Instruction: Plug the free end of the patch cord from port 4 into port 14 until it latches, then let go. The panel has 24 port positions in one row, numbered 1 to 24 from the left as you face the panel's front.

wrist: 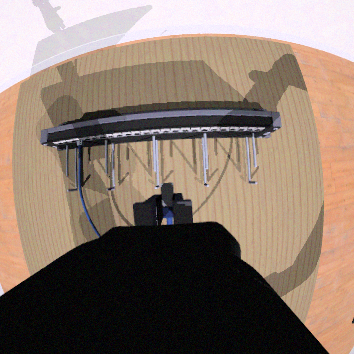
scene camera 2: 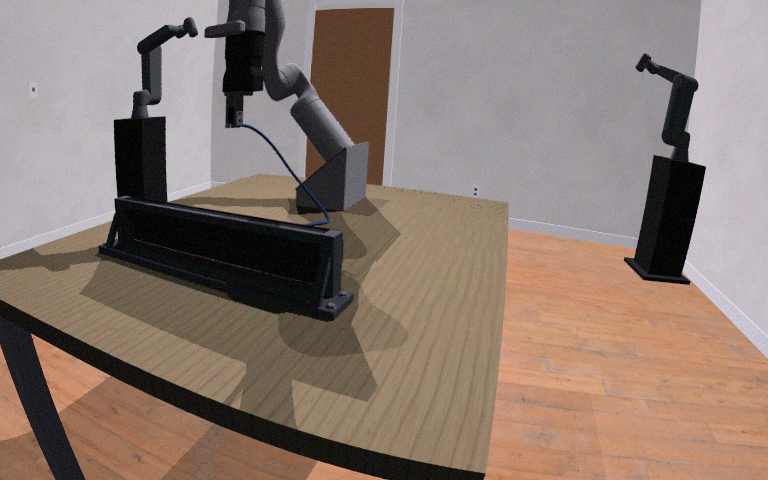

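Where they show: gripper, fingertip midpoint: [wrist: 167, 204] [scene camera 2: 234, 125]; arm's base, origin of the base link: [scene camera 2: 342, 156].
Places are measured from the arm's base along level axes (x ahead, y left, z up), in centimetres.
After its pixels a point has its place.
Note:
The patch panel [scene camera 2: 222, 213] {x 57.0, y -5.6, z -2.7 cm} [wrist: 160, 119] {x 57.0, y -10.8, z -2.8 cm} stands on the table, seen from behind in the scene view and from above its front in the wrist view. Port numbers cannot be read. The blue patch cord [scene camera 2: 283, 159] {x 32.0, y -4.8, z 2.8 cm} [wrist: 81, 186] {x 49.1, y 7.8, z -5.1 cm} runs from the panel's left part in the wrist view up to my gripper [scene camera 2: 233, 120] {x 44.2, y -10.4, z 10.6 cm} [wrist: 167, 204] {x 44.2, y -10.4, z 10.6 cm}. The gripper is shut on the cord's free plug [wrist: 167, 194] {x 45.2, y -10.6, z 11.3 cm}, which points toward the panel's front and looks dark in shadow. The gripper is high above the table and in front of the panel, apart from it.
Metal cable-guide bars [wrist: 156, 162] {x 50.8, y -7.7, z -10.9 cm} stick out from the panel's front, several in a row, with bent ends. The arm's wedge-shaped base [scene camera 2: 355, 178] {x 2.6, y 4.5, z -5.4 cm} stands on the table [scene camera 2: 441, 316] {x 62.1, y 30.3, z -12.7 cm} behind the panel in the scene view. Two other arms on black pedestals [scene camera 2: 140, 158] [scene camera 2: 668, 220] stand farther off.

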